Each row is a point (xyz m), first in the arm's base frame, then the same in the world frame.
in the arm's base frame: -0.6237 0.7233 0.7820
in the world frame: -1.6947 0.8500 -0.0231
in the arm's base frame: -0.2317 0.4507 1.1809
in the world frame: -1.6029 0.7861 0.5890
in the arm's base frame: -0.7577 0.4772 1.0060
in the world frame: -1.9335 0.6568 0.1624
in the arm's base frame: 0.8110 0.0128 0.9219
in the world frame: -0.6010 0.5078 1.1037
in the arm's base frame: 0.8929 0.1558 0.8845
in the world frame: -0.5122 0.6474 1.0693
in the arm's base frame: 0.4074 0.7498 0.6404
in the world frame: -0.7688 1.0384 0.4140
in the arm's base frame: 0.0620 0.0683 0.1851
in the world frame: -0.7920 0.2009 0.1156
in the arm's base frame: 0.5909 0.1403 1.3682
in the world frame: -1.0371 0.7114 1.2835
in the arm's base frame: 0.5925 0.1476 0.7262
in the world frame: -0.6676 0.5350 0.7890
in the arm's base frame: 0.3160 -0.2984 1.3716
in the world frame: -1.2651 0.2467 1.2907
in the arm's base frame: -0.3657 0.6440 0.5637
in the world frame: -1.3583 0.7643 -0.0242
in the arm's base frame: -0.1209 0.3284 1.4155
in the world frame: -1.6469 0.7604 0.8712
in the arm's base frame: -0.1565 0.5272 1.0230
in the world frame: -1.4506 0.8275 0.4816
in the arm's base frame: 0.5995 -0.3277 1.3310
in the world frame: -1.0096 0.2637 1.4223
